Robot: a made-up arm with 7 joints.
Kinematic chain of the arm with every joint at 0, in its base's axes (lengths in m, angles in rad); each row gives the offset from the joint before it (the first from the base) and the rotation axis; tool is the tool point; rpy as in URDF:
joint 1: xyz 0 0 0 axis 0.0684 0.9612 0.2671
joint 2: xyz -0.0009 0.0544 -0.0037 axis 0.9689 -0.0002 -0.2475
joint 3: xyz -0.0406 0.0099 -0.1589 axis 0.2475 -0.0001 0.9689
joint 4: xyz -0.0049 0 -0.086 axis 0.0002 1 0
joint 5: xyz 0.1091 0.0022 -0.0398 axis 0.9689 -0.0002 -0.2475
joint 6: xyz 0.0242 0 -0.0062 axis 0.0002 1 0
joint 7: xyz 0.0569 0 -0.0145 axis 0.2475 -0.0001 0.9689
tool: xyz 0 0 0 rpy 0 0.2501 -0.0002
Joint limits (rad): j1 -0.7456..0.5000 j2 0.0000..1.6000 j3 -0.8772..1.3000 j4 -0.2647..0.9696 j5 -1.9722..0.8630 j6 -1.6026..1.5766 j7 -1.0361..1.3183
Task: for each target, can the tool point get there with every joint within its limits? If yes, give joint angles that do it. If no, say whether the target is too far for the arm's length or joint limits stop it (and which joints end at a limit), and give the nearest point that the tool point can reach.
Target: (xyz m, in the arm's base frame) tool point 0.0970 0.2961 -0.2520
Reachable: yes | joints -0.0818 1.1639 -0.6489 0.5834 0.4121 -1.0037 0.3754
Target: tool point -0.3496 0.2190 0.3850
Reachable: no: too far | nearest point -0.0340 0.2640 0.1986 | short by 0.369 m
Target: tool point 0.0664 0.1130 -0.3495
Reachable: yes | joints 0.0444 0.2256 -0.5032 0.4097 -1.4776 -1.3064 0.9073
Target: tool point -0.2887 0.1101 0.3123
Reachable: no: joint limits stop it (at a limit: joint 1, joint 2, joint 3, joint 4) | nearest point -0.0317 0.2458 0.1915 | short by 0.315 m
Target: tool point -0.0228 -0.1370 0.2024
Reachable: no: joint limits stop it (at a limit: joint 1, joint 2, joint 4) | nearest point 0.0412 0.2067 0.1766 | short by 0.351 m
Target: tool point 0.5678 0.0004 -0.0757
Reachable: no: too far | nearest point 0.3321 0.0426 -0.1518 | short by 0.251 m
